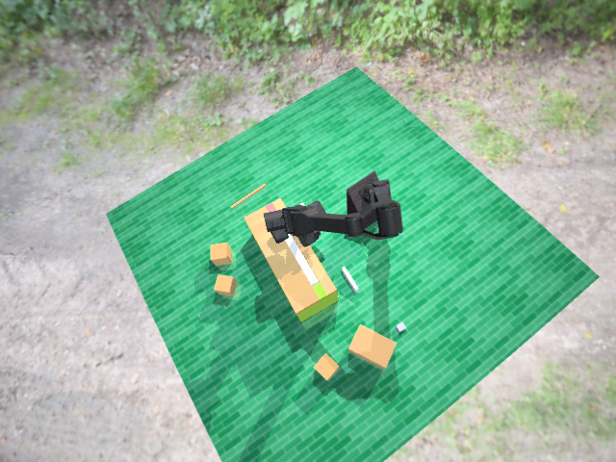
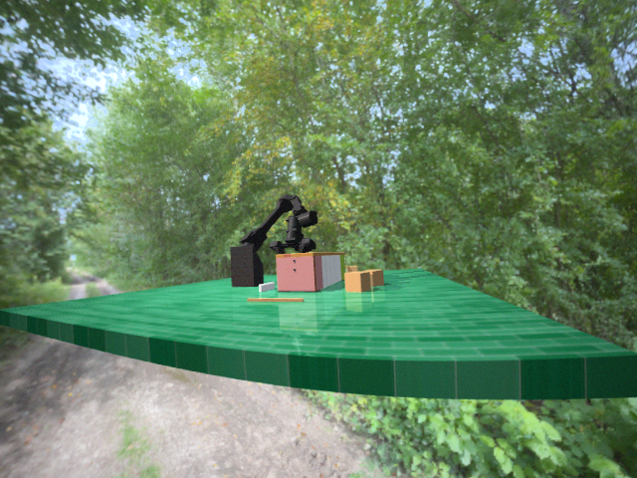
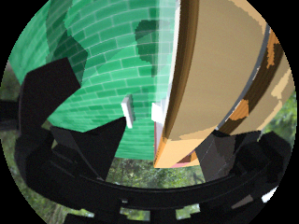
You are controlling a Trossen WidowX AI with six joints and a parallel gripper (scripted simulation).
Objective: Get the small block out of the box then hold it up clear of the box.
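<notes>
My gripper tip is 5 cm short of the red block and 3 cm to the left of it. From my gripper tip the other things lie so: flat tan block 10 cm ahead, 45 cm to the left, 6 cm below; then thin wooden stick 3 cm ahead, 28 cm to the right, 8 cm below; then tiny grey piece 2 cm behind, 47 cm to the left, 8 cm below.
</notes>
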